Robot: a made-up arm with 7 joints. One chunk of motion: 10 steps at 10 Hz.
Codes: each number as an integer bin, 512 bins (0 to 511) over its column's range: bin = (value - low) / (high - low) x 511, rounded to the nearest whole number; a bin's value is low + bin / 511 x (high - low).
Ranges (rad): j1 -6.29..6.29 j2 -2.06..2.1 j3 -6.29..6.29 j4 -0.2..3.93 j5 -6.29..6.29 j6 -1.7..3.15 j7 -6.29..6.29
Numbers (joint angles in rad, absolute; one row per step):
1: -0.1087 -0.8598 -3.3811 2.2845 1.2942 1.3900 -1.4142
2: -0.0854 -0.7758 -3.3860 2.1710 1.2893 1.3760 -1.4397
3: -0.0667 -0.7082 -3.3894 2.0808 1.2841 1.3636 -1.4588
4: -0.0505 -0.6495 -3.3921 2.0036 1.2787 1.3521 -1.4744
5: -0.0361 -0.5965 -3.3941 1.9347 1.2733 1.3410 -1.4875
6: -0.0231 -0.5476 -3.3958 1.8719 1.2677 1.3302 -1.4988
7: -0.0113 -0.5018 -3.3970 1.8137 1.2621 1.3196 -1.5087
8: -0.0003 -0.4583 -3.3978 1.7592 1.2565 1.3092 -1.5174
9: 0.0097 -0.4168 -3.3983 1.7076 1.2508 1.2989 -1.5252
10: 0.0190 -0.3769 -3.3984 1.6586 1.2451 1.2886 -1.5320
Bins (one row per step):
1: 251 147 118 307 308 326 198
2: 252 158 118 293 308 324 197
3: 253 166 118 282 308 323 196
4: 253 173 118 273 307 322 196
5: 254 180 118 264 307 320 195
6: 255 186 118 256 307 319 195
7: 255 191 118 249 307 318 194
8: 255 197 117 242 307 317 194
9: 256 202 117 236 306 316 194
10: 256 207 117 230 306 315 193

